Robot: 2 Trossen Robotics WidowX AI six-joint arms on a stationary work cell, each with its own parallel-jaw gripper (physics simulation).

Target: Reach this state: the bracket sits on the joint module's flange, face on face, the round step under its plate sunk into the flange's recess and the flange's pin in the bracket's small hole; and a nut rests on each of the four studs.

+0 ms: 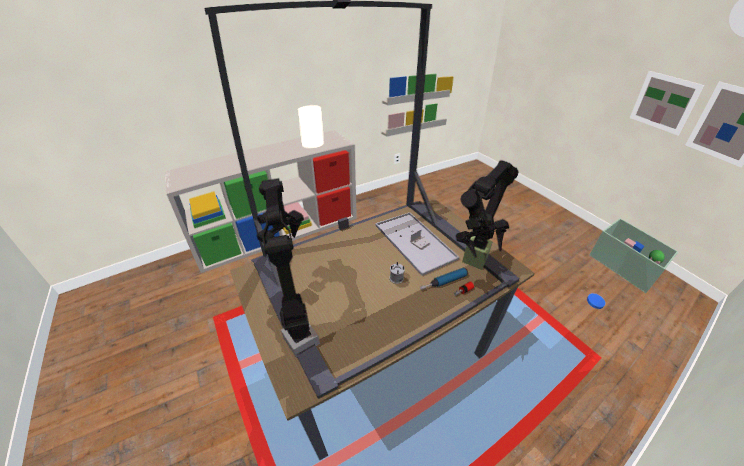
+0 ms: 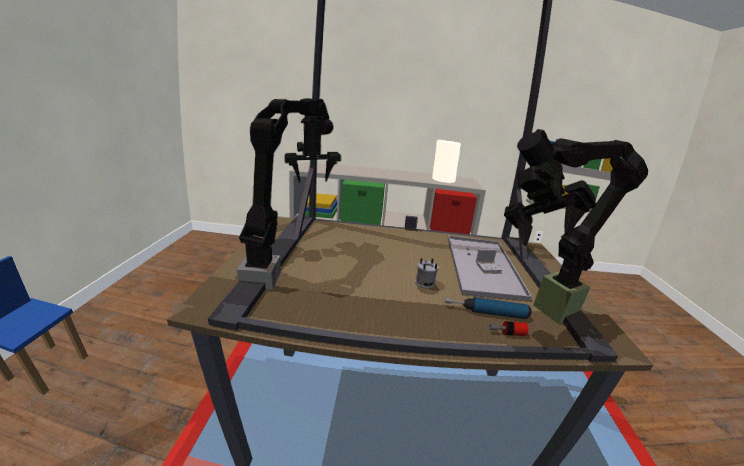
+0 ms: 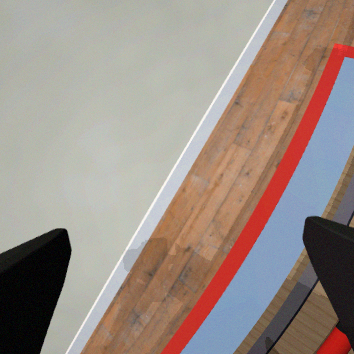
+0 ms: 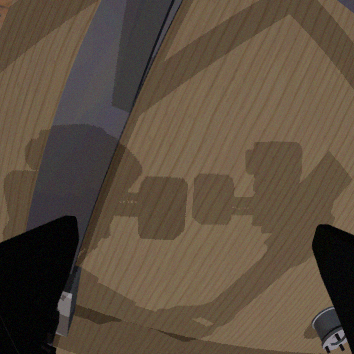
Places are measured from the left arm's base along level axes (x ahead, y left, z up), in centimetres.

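Where they show: left gripper, fingertip midpoint: [image 1: 488, 254] [image 2: 544, 239] [image 3: 188, 236]; right gripper, fingertip midpoint: [image 2: 312, 182] [image 4: 200, 234]; left arm's base, link origin: [image 1: 479, 243] [image 2: 567, 281]; right arm's base, link origin: [image 1: 299, 332] [image 2: 259, 262].
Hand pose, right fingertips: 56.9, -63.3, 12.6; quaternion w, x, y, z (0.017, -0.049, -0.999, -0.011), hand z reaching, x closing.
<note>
Things, the pixels of their top centre, and the offset from my right fingertips, as dx, dy, dz. "pt": a spot on its surface instead.
- grey joint module, top centre: [image 4: 341, 344] [image 2: 428, 261] [image 1: 397, 266] -26.4, +36.4, -15.3
- tray, top centre: [image 2: 484, 261] [image 1: 415, 239] -53.7, +32.5, -21.1
- blue-handled screwdriver, surface spot: [image 2: 500, 307] [image 1: 452, 277] pt -36.5, +58.5, -19.4
- short red screwdriver, top centre: [image 3: 350, 326] [image 2: 510, 322] [image 1: 464, 286] -34.0, +64.7, -19.3
- dark frame post, surface spot: [image 2: 535, 82] pt -79.8, +17.0, +44.0
The grey joint module [image 1: 396, 273] [image 2: 426, 275] [image 4: 327, 322] stands upright on the table, dark studs on top; no bracket or nut shows on it. The light grey bracket [image 1: 420, 242] [image 2: 485, 256] lies in the tray [image 1: 434, 262] [image 2: 483, 285], one plate upright. Small dark specks, apparently nuts, lie near it in the tray; their number is unclear. My left gripper [image 1: 487, 252] [image 2: 546, 238] [image 3: 188, 236] is open and empty, beyond the tray's right side, above the table edge. My right gripper [image 2: 313, 180] [image 4: 200, 234] is open and empty, high above the table's left side.
A blue-handled screwdriver [image 1: 451, 277] [image 2: 500, 307] lies in front of the tray. A short red screwdriver [image 1: 466, 287] [image 2: 516, 328] [image 3: 336, 341] lies nearer the front rail [image 2: 384, 343]. A dark frame post [image 1: 418, 109] [image 2: 535, 82] rises behind the left arm.
</note>
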